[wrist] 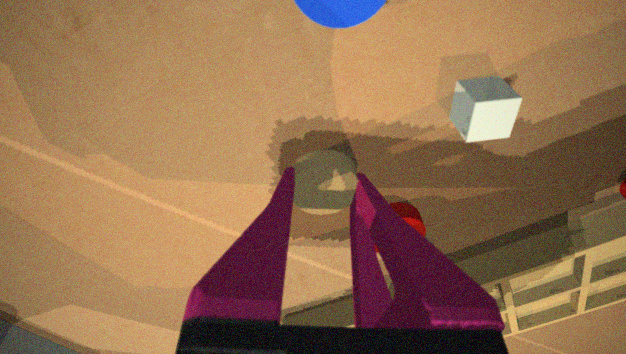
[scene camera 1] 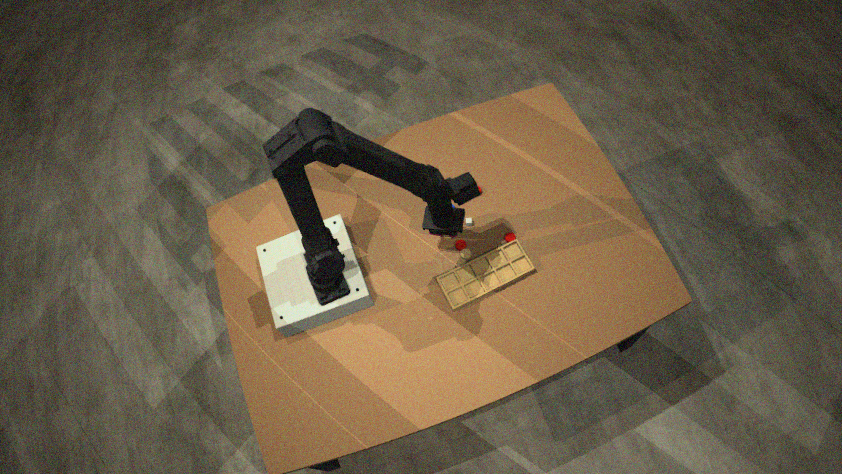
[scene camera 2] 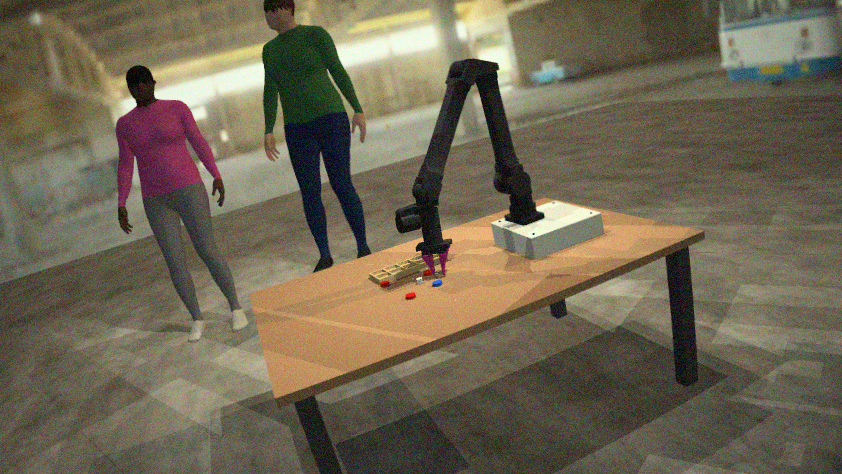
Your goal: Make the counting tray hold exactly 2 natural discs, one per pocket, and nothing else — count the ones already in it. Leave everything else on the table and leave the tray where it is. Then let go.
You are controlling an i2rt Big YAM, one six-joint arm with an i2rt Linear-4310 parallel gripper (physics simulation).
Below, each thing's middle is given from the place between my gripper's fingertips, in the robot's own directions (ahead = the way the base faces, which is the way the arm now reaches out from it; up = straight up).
Right now the counting tray (scene camera 1: 478, 278) is 15 cm to the right of my hand, 4 cm ahead of it and 1 cm above it. From my hand the other things lie so: white cube (wrist: 485, 108) (7 cm ahead, 1 cm to the left, 1 cm above).
